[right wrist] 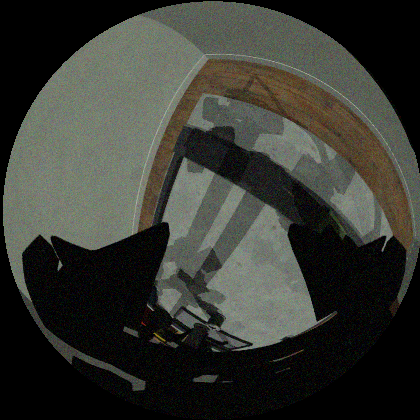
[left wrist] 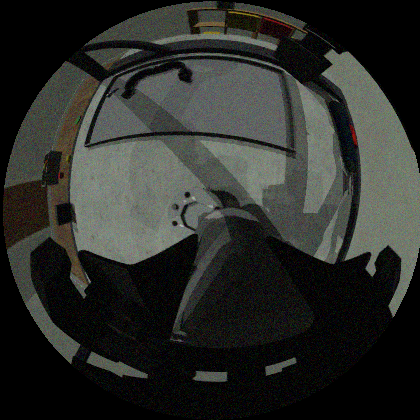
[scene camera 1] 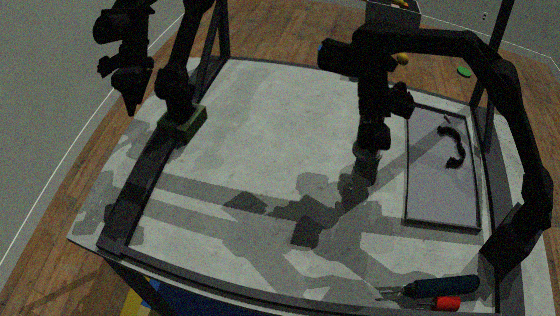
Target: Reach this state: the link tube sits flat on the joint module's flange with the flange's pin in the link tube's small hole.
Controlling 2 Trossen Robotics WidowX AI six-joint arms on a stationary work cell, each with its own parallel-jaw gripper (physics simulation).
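Frame: origin at the left arm's base, x ahead, y left, z up, level; millimetres.
Seen in the pictures: left gripper, fingertip midpoint: [right wrist: 198, 331] [left wrist: 232, 240]; right gripper, fingertip midpoint: [right wrist: 231, 229] [scene camera 1: 135, 109]; left arm's base, origin of the base link: [right wrist: 154, 324] [scene camera 1: 523, 227]; right arm's base, origin of the base link: [scene camera 1: 180, 114].
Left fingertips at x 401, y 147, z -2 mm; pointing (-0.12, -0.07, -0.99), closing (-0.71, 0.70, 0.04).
Note:
Offsets run from my left fingertips to a thing's top centre. "*": to the spot under its first point.
The joint module {dx +20, dy -27, dz -49 mm} [scene camera 1: 366, 172] [left wrist: 225, 197] is a dark upright cylinder right of the table's middle. Its pale flange [left wrist: 179, 215], with dark holes, shows partly at the left of the tube's end in the left wrist view. My left gripper [scene camera 1: 374, 136] [left wrist: 232, 240] is shut on the grey link tube {dx +8, dy +6, dz +78 mm} [scene camera 1: 366, 151] [left wrist: 250, 285], whose lower end overlaps the flange in view. The frames do not show whether it sits flat, and the pin and small hole are hidden. My right gripper [scene camera 1: 131, 107] [right wrist: 231, 229] is open and empty, raised at the far left of the scene view.
A shallow framed tray {dx -99, dy -226, dz -97 mm} [scene camera 1: 406, 165] [left wrist: 289, 112] right of the module holds a black curved cable {* dx -104, dy -309, dz -94 mm} [scene camera 1: 459, 145] [left wrist: 155, 72] and a small pin-like piece {dx -7, dy -382, dz -99 mm} [scene camera 1: 446, 119]. Blue {* dx -340, dy +70, dz -73 mm} [scene camera 1: 442, 286] and red {dx -363, dy +92, dz -79 mm} [scene camera 1: 445, 303] screwdrivers lie at the front right. A green block {dx +397, dy +266, dz -70 mm} [scene camera 1: 197, 120] stands at the left.

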